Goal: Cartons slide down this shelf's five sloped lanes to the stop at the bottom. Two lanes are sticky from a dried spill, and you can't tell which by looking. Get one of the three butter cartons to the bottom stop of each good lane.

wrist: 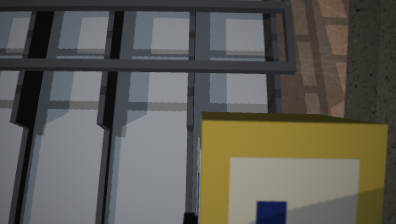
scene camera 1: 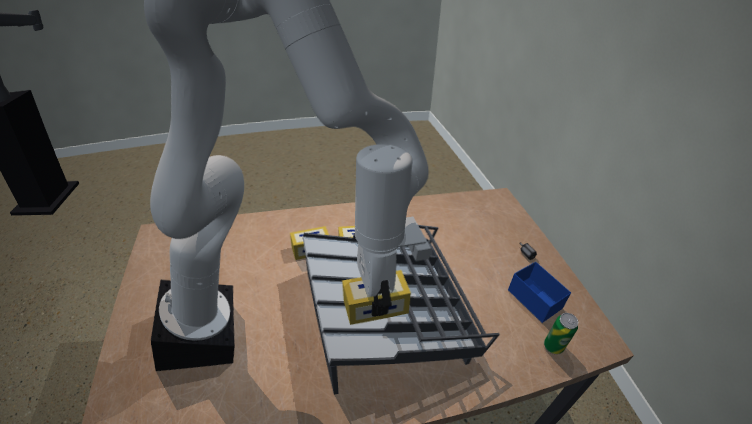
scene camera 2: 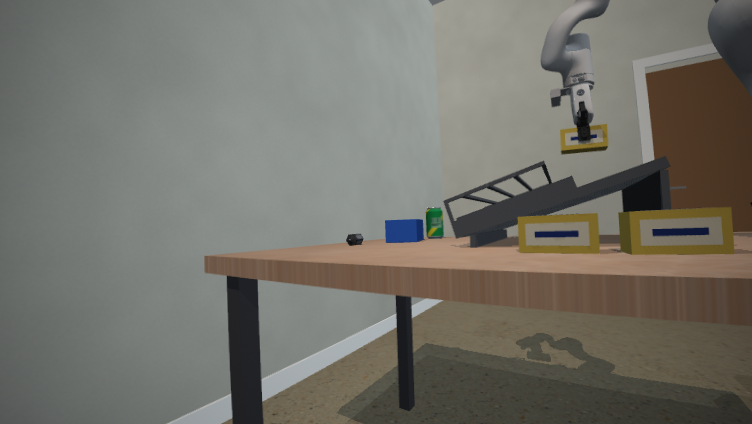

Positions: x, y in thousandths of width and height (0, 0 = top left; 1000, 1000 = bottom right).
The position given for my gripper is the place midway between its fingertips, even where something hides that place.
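Observation:
I can see my gripper (scene camera 1: 498, 709), and I see my gripper (scene camera 2: 777, 338) too.

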